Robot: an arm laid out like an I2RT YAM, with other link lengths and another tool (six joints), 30 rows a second.
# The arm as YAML. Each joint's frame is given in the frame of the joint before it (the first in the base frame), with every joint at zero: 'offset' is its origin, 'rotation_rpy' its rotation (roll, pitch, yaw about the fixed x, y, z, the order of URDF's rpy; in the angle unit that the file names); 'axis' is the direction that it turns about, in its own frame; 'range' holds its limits. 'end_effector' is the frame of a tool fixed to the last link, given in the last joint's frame.
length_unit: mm
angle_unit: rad
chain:
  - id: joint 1
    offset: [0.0, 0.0, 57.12]
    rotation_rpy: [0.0, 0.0, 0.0]
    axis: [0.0, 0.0, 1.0]
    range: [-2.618, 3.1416]
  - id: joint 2
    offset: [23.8, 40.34, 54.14]
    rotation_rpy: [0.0, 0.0, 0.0]
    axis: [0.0, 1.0, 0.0]
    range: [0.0, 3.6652]
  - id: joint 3
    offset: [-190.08, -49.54, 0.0]
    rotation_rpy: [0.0, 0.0, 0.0]
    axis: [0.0, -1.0, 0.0]
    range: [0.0, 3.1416]
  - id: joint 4
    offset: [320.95, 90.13, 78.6]
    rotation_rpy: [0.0, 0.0, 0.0]
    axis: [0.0, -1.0, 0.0]
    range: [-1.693, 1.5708]
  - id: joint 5
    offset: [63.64, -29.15, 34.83]
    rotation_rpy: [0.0, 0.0, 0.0]
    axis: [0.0, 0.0, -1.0]
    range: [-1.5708, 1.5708]
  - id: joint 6
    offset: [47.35, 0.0, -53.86]
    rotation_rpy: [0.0, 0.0, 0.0]
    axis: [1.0, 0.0, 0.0]
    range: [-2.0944, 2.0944]
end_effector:
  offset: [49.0, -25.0, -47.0]
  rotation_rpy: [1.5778, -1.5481, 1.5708]
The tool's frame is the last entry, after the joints.
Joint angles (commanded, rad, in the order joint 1, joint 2, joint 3, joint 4, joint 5, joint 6), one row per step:
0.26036, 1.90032, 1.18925, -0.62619, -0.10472, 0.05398
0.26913, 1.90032, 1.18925, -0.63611, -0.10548, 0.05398
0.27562, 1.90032, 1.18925, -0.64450, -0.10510, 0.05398
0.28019, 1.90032, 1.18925, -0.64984, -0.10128, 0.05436
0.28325, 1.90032, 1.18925, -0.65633, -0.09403, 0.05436
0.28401, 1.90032, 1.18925, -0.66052, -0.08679, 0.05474
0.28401, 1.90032, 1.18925, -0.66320, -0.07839, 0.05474
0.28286, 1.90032, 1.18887, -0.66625, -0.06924, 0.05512
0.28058, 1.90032, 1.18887, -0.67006, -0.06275, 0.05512
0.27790, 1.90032, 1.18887, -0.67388, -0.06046, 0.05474
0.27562, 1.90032, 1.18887, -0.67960, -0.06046, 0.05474
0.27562, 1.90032, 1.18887, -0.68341, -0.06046, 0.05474
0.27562, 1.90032, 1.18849, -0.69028, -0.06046, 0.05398
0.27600, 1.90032, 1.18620, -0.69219, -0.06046, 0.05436
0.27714, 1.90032, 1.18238, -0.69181, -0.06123, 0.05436
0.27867, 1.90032, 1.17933, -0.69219, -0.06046, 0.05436
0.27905, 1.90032, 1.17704, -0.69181, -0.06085, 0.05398
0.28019, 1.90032, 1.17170, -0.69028, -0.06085, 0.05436
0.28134, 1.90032, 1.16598, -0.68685, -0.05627, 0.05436
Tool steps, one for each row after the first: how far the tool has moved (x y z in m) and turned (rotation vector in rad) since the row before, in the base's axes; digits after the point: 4 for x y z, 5 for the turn. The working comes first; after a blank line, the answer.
Tool pose at each row, in the base's axes (x y z in m, rotation vector in rad; the steps are taken from these numbers as rounded here):
0.3297, 0.1288, -0.0318, -2.95873, -0.36004, -0.32202
0.3269, 0.1313, -0.0315, -2.95859, -0.37248, -0.30623
0.3246, 0.1330, -0.0313, -2.95969, -0.38160, -0.29332
0.3232, 0.1338, -0.0310, -2.96375, -0.38737, -0.28618
0.3219, 0.1338, -0.0307, -2.97185, -0.39140, -0.27868
0.3213, 0.1332, -0.0305, -2.97993, -0.39161, -0.27475
0.3211, 0.1323, -0.0303, -2.98885, -0.39133, -0.27352
0.3208, 0.1309, -0.0301, -2.99908, -0.38876, -0.27149
0.3206, 0.1293, -0.0299, -3.00710, -0.38515, -0.26812
0.3204, 0.1281, -0.0297, -3.01110, -0.38161, -0.26342
0.3198, 0.1271, -0.0295, -3.01333, -0.37811, -0.25508
0.3192, 0.1269, -0.0294, -3.01439, -0.37804, -0.24940
0.3179, 0.1265, -0.0292, -3.01629, -0.37907, -0.23864
0.3169, 0.1264, -0.0297, -3.01737, -0.37898, -0.23232
0.3156, 0.1265, -0.0307, -3.01724, -0.38063, -0.22687
0.3144, 0.1266, -0.0315, -3.01851, -0.38286, -0.22187
0.3137, 0.1266, -0.0320, -3.01849, -0.38397, -0.21889
0.3121, 0.1265, -0.0335, -3.01925, -0.38504, -0.21309
0.3109, 0.1261, -0.0349, -3.02401, -0.38676, -0.21098

-0.0028, 0.0025, 0.0003, -0.00188, 0.00977, 0.00894
-0.0023, 0.0017, 0.0002, -0.00262, 0.00798, 0.00641
-0.0014, 0.0008, 0.0003, -0.00498, 0.00417, 0.00339
-0.0013, 0.0000, 0.0003, -0.00862, 0.00426, 0.00157
-0.0006, -0.0006, 0.0002, -0.00792, 0.00209, -0.00106
-0.0002, -0.0009, 0.0002, -0.00865, 0.00027, -0.00165
-0.0003, -0.0014, 0.0002, -0.00952, 0.00083, -0.00329
-0.0002, -0.0016, 0.0002, -0.00718, 0.00189, -0.00351
-0.0002, -0.0012, 0.0002, -0.00328, 0.00301, -0.00274
-0.0006, -0.0010, 0.0002, -0.00157, 0.00550, -0.00228
-0.0006, -0.0002, 0.0001, -0.00104, 0.00367, 0.00000
-0.0013, -0.0004, 0.0002, -0.00209, 0.00690, 0.00075
-0.0010, -0.0001, -0.0005, -0.00109, 0.00408, 0.00000
-0.0013, 0.0001, -0.0010, -0.00020, 0.00351, 0.00127
-0.0012, 0.0001, -0.0008, -0.00168, 0.00309, 0.00141
-0.0007, 0.0000, -0.0005, -0.00021, 0.00191, 0.00082
-0.0016, -0.0001, -0.0015, -0.00101, 0.00370, 0.00077
-0.0012, -0.0004, -0.0014, -0.00498, 0.00094, 0.00046

